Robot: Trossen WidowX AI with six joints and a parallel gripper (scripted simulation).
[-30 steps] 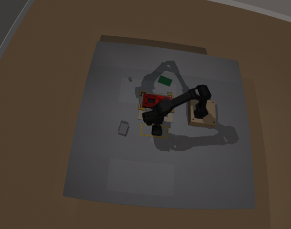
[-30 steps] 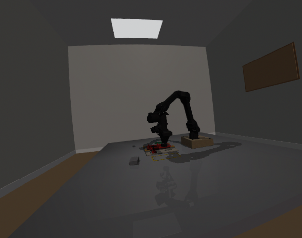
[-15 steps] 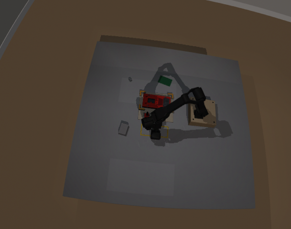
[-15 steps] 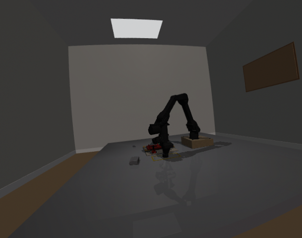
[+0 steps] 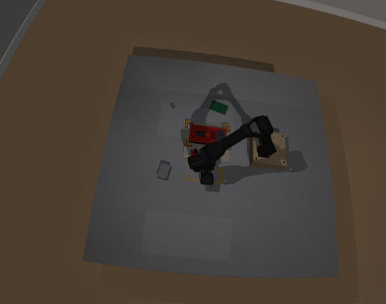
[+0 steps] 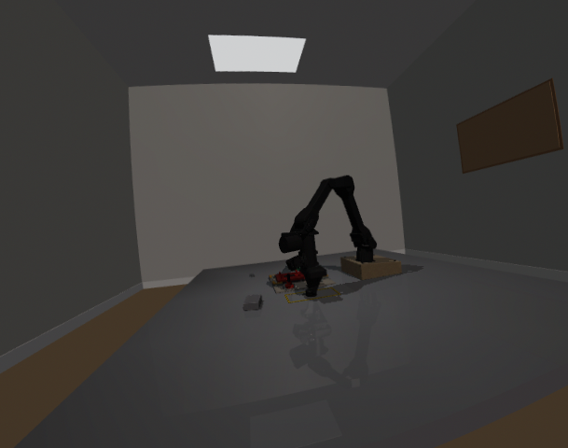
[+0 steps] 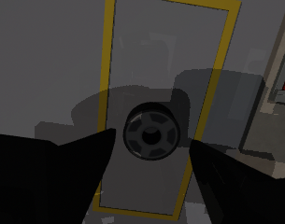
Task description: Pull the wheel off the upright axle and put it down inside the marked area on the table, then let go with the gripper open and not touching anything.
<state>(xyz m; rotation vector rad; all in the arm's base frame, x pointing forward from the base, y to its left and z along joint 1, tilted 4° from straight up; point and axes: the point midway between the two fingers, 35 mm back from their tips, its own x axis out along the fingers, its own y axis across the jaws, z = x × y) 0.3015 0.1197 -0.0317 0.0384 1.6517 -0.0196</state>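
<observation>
The dark grey wheel lies 1 cm below my gripper tip. Round my gripper tip: upright axle 6 cm ahead, 11 cm to the right, 2 cm above; then green tile 7 cm behind, 42 cm to the right, 1 cm below; then small grey block 22 cm ahead, 1 cm to the left.
</observation>
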